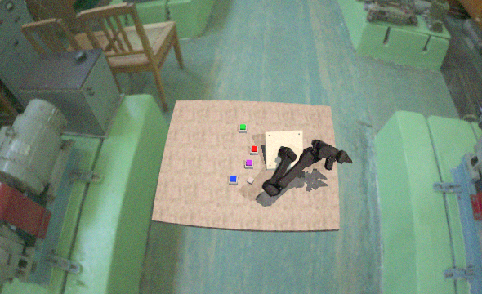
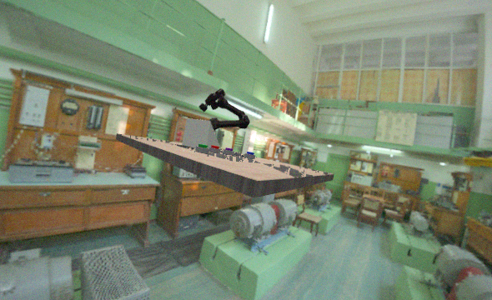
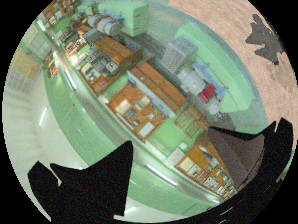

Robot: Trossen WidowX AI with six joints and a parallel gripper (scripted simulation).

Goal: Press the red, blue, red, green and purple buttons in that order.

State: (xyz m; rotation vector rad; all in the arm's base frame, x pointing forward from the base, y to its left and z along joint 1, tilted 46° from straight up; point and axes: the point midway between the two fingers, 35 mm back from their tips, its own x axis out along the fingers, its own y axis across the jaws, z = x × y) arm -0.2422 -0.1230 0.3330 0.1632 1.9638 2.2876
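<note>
The red button lies 520 mm ahead of my gripper tip, 180 mm to the right of it and 310 mm below it. Also, from my gripper tip: blue button 610 mm ahead, 30 mm to the left, 310 mm below; then green button 620 mm ahead, 330 mm to the right, 310 mm below; then purple button 540 mm ahead, 90 mm to the right, 310 mm below.
</note>
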